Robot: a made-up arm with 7 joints. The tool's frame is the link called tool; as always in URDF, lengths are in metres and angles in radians. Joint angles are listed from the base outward.
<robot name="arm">
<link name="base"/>
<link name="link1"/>
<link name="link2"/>
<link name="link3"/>
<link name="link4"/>
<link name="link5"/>
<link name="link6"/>
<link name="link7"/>
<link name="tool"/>
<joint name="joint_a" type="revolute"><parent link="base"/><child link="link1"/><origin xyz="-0.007 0.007 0.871" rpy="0 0 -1.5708"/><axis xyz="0 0 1"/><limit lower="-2.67" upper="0.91"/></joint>
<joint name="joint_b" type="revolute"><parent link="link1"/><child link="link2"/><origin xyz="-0.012 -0.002 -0.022" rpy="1.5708 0 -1.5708"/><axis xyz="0 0 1"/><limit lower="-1.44" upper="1.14"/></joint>
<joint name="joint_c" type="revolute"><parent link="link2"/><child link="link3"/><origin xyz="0.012 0.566 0" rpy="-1.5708 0 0"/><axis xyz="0 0 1"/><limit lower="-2.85" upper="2.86"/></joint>
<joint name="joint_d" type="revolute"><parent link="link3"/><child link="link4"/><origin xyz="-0.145 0.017 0.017" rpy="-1.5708 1.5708 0"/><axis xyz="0 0 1"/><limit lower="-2.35" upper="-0.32"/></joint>
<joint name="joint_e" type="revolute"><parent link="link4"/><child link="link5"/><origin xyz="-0.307 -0.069 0.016" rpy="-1.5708 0 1.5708"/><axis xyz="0 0 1"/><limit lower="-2.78" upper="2.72"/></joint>
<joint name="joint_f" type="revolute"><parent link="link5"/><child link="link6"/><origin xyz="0.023 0.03 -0.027" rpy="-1.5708 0 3.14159"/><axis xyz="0 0 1"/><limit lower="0.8" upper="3.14"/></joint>
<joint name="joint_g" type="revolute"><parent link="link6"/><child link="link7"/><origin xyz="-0.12 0.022 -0.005" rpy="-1.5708 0 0"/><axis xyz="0 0 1"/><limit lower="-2.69" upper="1.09"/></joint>
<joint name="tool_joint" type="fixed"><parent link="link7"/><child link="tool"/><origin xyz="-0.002 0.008 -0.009" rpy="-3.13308 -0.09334 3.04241"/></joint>
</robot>
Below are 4 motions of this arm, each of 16 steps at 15 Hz.
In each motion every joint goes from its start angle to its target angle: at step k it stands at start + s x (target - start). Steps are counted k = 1, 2, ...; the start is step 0. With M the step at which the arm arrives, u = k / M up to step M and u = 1 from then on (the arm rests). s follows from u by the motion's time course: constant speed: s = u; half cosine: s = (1 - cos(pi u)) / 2; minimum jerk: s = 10 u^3 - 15 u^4 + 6 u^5.
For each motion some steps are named. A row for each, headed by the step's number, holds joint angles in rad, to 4 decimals.
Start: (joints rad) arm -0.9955 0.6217 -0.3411 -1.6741 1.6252 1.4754 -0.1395
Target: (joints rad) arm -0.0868 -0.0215 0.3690 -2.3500 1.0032 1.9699 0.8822
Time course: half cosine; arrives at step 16
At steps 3, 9, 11, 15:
3: -0.9189 0.5675 -0.2813 -1.7311 1.5728 1.5171 -0.0534
9: -0.4525 0.2374 0.0832 -2.0780 1.2535 1.7709 0.4710
11: -0.2887 0.1214 0.2112 -2.1998 1.1414 1.8600 0.6552
15: -0.0955 -0.0153 0.3622 -2.3435 1.0092 1.9651 0.8724

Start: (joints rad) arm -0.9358 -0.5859 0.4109 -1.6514 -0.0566 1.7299 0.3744
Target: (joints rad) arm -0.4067 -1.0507 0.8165 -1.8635 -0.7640 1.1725 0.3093
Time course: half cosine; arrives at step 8
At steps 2, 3, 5, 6, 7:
2: -0.8583 -0.6540 0.4703 -1.6825 -0.1602 1.6483 0.3649
3: -0.7725 -0.7294 0.5361 -1.7169 -0.2749 1.5579 0.3543
5: -0.5700 -0.9072 0.6913 -1.7980 -0.5457 1.3445 0.3294
6: -0.4842 -0.9826 0.7571 -1.8324 -0.6604 1.2541 0.3188
7: -0.4268 -1.0330 0.8011 -1.8554 -0.7371 1.1937 0.3118

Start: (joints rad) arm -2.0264 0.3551 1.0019 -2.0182 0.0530 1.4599 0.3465
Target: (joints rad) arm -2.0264 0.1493 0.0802 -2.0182 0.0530 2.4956 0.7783
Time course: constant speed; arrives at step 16
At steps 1, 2, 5, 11, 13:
1: -2.0264 0.3422 0.9443 -2.0182 0.0530 1.5246 0.3735
2: -2.0264 0.3294 0.8867 -2.0182 0.0530 1.5894 0.4005
5: -2.0264 0.2908 0.7139 -2.0182 0.0530 1.7836 0.4814
11: -2.0264 0.2136 0.3682 -2.0182 0.0530 2.1719 0.6434
13: -2.0264 0.1879 0.2530 -2.0182 0.0530 2.3014 0.6973

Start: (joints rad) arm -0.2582 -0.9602 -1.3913 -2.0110 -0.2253 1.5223 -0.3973
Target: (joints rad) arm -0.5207 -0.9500 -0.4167 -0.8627 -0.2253 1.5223 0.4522
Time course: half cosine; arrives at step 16
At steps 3, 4, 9, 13, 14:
3: -0.2803 -0.9593 -1.3092 -1.9142 -0.2253 1.5223 -0.3257
4: -0.2966 -0.9587 -1.2486 -1.8428 -0.2253 1.5223 -0.2729
9: -0.4151 -0.9541 -0.8089 -1.3248 -0.2253 1.5223 0.1103
13: -0.4986 -0.9509 -0.4988 -0.9595 -0.2253 1.5223 0.3806
14: -0.5107 -0.9504 -0.4538 -0.9064 -0.2253 1.5223 0.4199

